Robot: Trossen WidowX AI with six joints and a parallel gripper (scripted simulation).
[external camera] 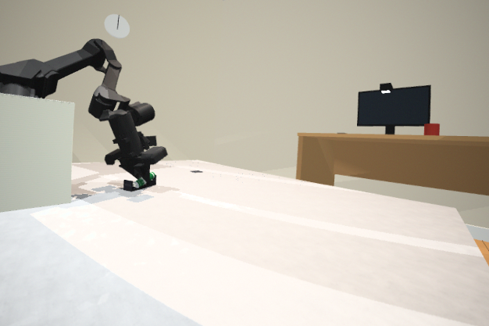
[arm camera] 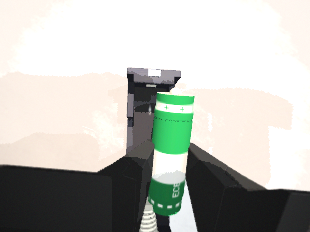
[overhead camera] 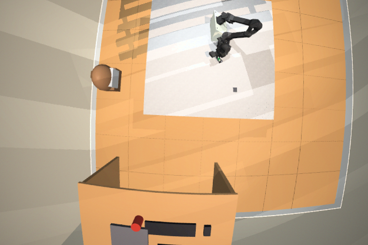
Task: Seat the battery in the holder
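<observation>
My gripper tip is now 1 cm below the battery.
</observation>
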